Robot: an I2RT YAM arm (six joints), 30 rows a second.
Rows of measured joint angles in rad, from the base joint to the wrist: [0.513, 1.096, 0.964, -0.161, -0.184, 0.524]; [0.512, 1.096, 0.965, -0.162, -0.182, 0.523]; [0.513, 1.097, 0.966, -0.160, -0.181, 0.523]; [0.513, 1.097, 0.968, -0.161, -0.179, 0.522]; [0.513, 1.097, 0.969, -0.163, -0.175, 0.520]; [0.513, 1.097, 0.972, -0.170, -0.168, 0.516]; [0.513, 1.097, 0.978, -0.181, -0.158, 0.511]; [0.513, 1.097, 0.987, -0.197, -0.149, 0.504]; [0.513, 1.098, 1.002, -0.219, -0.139, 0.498]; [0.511, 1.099, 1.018, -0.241, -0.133, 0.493]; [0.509, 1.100, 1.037, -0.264, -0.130, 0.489]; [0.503, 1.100, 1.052, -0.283, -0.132, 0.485]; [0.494, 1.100, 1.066, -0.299, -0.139, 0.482]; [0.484, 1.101, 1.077, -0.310, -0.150, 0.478]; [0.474, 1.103, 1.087, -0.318, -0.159, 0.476]
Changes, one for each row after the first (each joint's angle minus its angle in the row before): [-0.001, 0.000, 0.001, -0.001, 0.002, -0.001]; [0.001, 0.001, 0.001, 0.002, 0.001, 0.000]; [0.000, 0.000, 0.002, -0.001, 0.002, -0.001]; [0.000, 0.000, 0.001, -0.002, 0.004, -0.002]; [0.000, 0.000, 0.003, -0.007, 0.007, -0.004]; [0.000, 0.000, 0.006, -0.011, 0.010, -0.005]; [0.000, 0.000, 0.009, -0.016, 0.009, -0.007]; [0.000, 0.001, 0.015, -0.022, 0.010, -0.006]; [-0.002, 0.001, 0.016, -0.022, 0.006, -0.005]; [-0.002, 0.001, 0.019, -0.023, 0.003, -0.004]; [-0.006, 0.000, 0.015, -0.019, -0.002, -0.004]; [-0.009, 0.000, 0.014, -0.016, -0.007, -0.003]; [-0.010, 0.001, 0.011, -0.011, -0.011, -0.004]; [-0.010, 0.002, 0.010, -0.008, -0.009, -0.002]
